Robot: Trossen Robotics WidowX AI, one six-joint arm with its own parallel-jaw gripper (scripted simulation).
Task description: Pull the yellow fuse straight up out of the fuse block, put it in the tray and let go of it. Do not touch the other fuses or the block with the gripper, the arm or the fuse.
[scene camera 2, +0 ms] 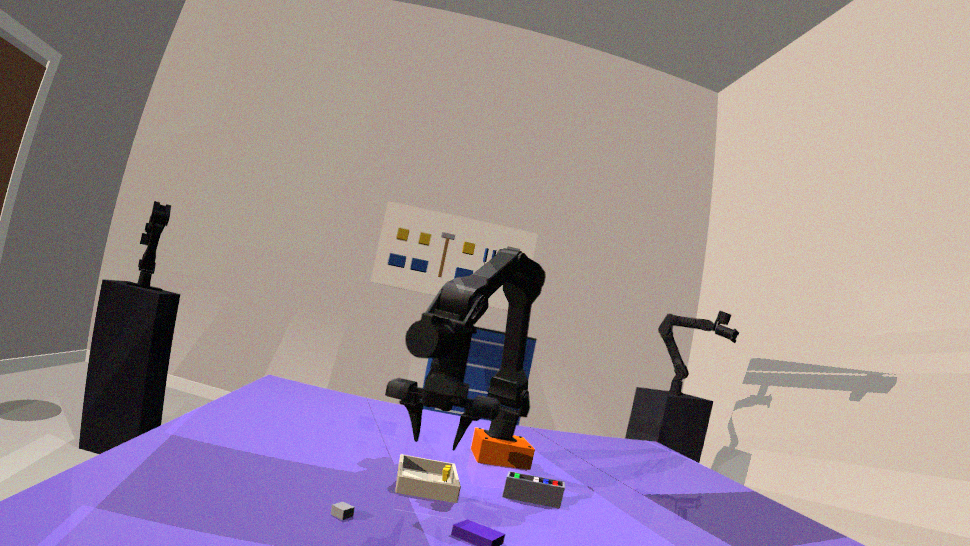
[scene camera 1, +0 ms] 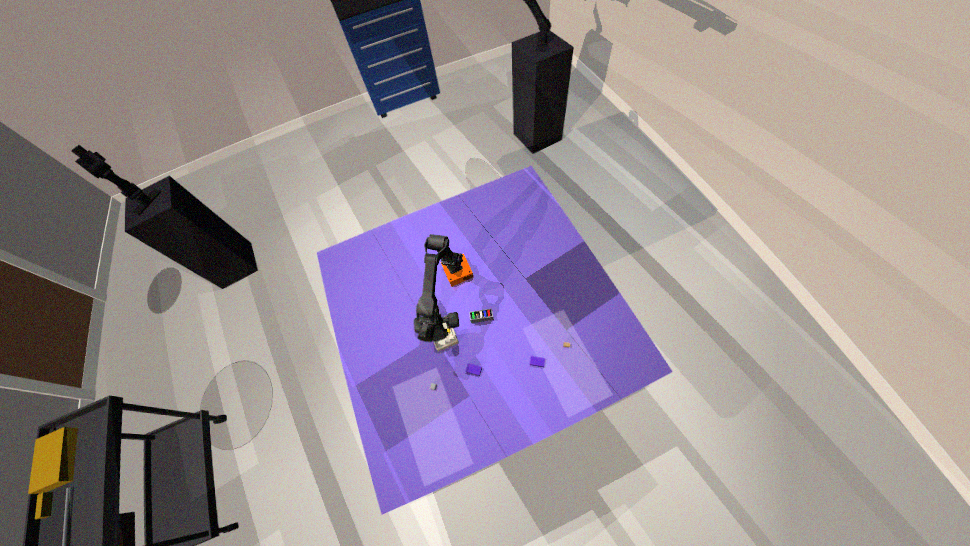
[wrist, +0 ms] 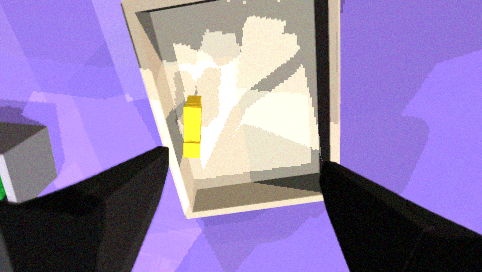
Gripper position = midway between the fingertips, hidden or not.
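Scene camera 2: gripper [scene camera 2: 434, 445] open, holding nothing; cream tray [scene camera 2: 420, 477]. Wrist view: gripper [wrist: 247, 164]; yellow fuse [wrist: 192, 109]; cream tray [wrist: 270, 85].
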